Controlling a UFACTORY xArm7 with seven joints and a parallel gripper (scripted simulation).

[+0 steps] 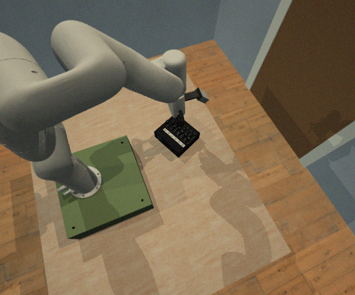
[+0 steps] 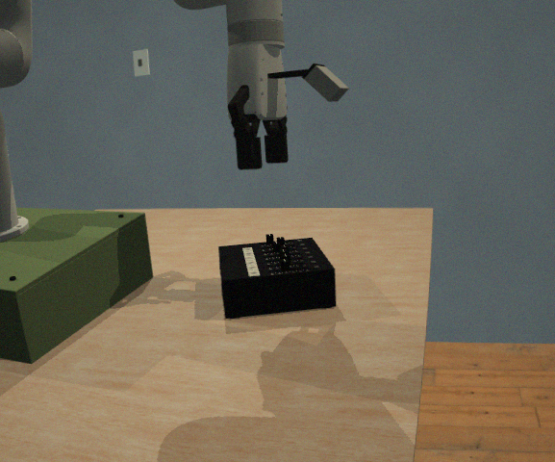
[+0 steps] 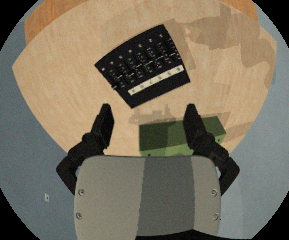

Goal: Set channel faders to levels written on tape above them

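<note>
Right now my hand is 130 mm above the fader cap, 20 mm short of it and 10 mm to the right of it. Round my hand: master fader (130 mm below, 70 mm to the left, 10 mm behind).
</note>
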